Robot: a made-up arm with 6 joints.
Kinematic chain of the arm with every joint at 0, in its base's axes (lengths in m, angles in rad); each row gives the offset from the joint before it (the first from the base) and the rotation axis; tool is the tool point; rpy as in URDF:
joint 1: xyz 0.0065 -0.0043 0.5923 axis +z
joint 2: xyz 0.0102 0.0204 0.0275 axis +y
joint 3: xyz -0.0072 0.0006 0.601 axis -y
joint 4: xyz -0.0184 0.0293 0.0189 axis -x
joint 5: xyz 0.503 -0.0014 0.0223 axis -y
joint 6: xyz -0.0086 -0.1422 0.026 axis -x
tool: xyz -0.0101 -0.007 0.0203 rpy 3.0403 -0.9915 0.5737
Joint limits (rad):
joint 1: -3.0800..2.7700
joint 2: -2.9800..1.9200
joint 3: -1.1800..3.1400
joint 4: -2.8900..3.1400
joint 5: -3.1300..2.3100
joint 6: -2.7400..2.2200
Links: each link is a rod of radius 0.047 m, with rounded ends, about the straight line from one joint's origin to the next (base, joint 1, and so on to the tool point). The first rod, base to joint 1, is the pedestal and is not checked.
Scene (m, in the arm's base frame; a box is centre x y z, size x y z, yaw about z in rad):
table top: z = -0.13
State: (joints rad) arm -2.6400 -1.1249 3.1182 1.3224 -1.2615 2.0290
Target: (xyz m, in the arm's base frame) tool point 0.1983 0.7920 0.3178
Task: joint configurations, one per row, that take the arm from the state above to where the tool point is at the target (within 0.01 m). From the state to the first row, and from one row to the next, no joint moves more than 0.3 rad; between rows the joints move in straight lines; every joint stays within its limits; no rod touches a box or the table.
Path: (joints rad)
1: -2.3429 -1.1796 2.9591 1.2781 -1.2805 2.0205
2: -2.0458 -1.2343 2.7999 1.2338 -1.2994 2.0121
3: -1.7487 -1.2890 2.6408 1.1895 -1.3184 2.0036

